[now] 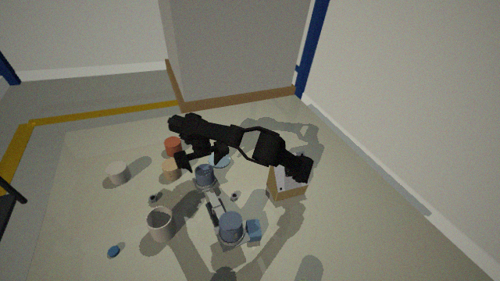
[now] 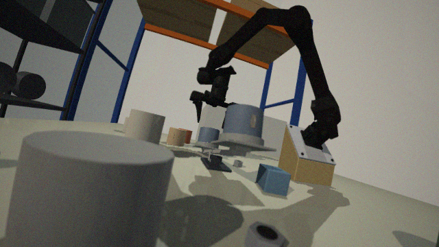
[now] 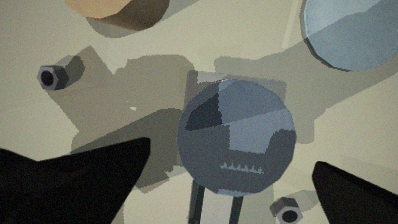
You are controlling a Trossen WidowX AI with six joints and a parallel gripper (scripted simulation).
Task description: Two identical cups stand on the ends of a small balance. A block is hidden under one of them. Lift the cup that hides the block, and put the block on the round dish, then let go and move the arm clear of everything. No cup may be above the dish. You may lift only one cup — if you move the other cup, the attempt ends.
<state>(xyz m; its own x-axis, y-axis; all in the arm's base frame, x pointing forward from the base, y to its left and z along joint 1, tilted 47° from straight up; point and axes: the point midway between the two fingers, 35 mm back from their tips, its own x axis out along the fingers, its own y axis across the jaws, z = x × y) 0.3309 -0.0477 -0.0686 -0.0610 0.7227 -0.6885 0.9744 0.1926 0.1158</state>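
My gripper tip is 60 mm above the grey block. From my gripper tip the other things lie so: round pale-blue dish: 80 mm behind, 120 mm to the right, 100 mm below; then tan cylinder: 130 mm ahead, 60 mm to the right, 70 mm below; then balance: 30 mm behind, 130 mm to the left, 70 mm below.
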